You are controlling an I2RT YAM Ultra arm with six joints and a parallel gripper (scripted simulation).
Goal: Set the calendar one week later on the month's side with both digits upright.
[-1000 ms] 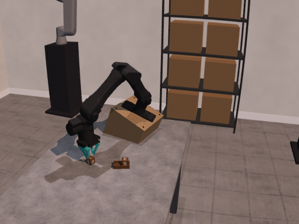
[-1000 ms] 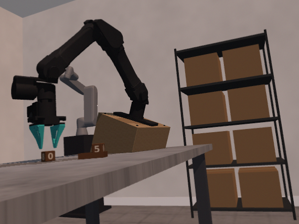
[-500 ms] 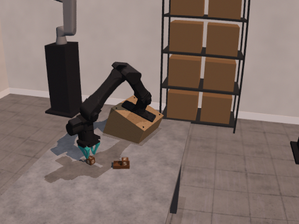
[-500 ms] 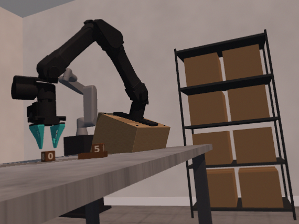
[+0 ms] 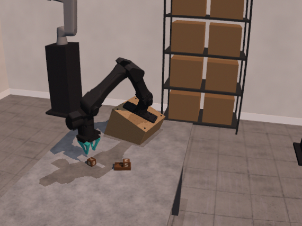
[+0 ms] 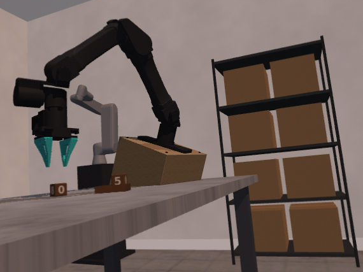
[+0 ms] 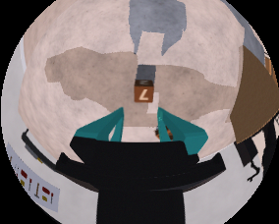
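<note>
Now: hand 7 cm above the brown cube. The rest, counted from my hand: brown calendar tray (15 cm to the left, 7 cm below, 4 cm behind).
</note>
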